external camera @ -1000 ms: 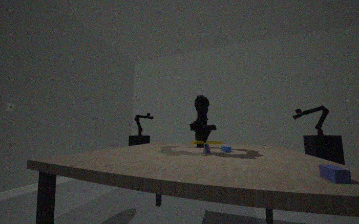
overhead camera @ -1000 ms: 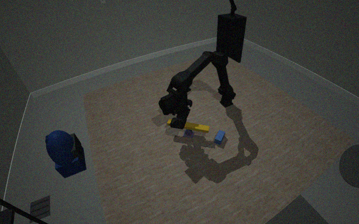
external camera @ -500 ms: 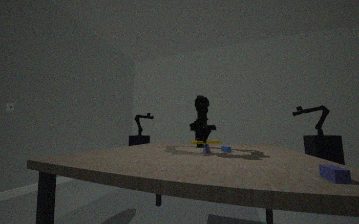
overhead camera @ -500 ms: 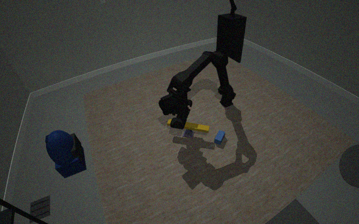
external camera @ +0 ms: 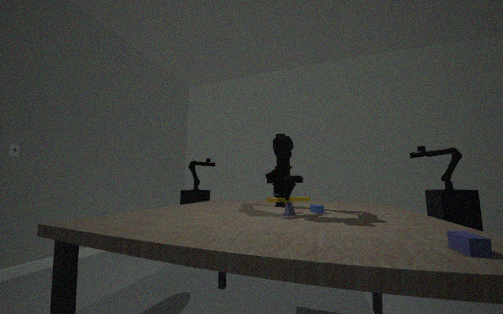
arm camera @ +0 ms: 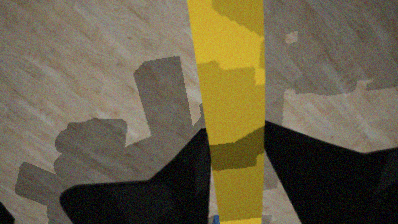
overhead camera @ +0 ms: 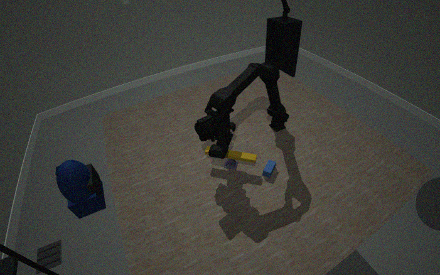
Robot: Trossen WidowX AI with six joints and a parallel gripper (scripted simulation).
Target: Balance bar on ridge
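The yellow bar is 20 mm to the left of my gripper tip and 20 mm behind it. From my gripper tip the other things lie so: purple block: 420 mm to the left, 380 mm ahead, 50 mm below.
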